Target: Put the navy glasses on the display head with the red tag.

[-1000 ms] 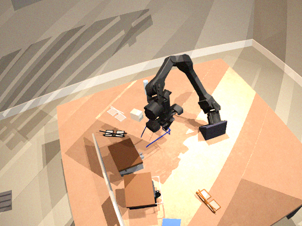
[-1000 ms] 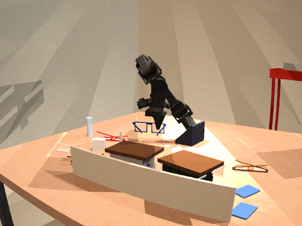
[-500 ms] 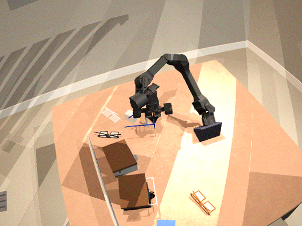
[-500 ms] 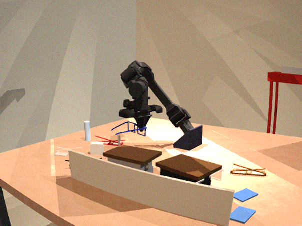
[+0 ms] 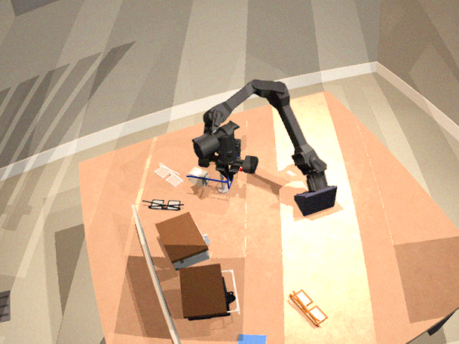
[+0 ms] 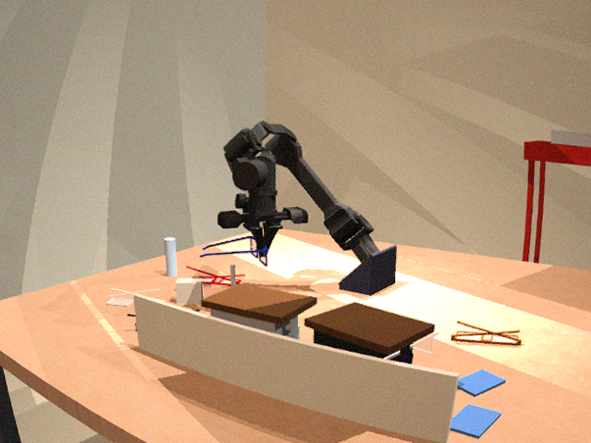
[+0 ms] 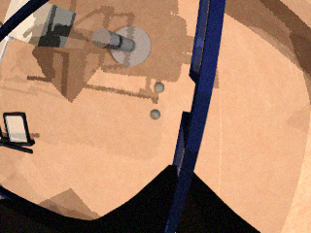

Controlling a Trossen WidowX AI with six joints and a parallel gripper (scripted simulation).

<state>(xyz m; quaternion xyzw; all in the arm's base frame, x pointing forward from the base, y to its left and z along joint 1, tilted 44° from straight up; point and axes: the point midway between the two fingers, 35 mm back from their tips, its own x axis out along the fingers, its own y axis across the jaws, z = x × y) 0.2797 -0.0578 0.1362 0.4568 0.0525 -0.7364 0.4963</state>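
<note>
The white post is 90 mm below my gripper tip, 80 mm to the right of it and 10 mm ahead of it. Round my gripper tip: display head 370 mm to the left, 210 mm ahead, 60 mm below; then white cube 160 mm to the right, 90 mm below, 70 mm ahead; then long white board 350 mm ahead, 250 mm to the left, 60 mm below.
</note>
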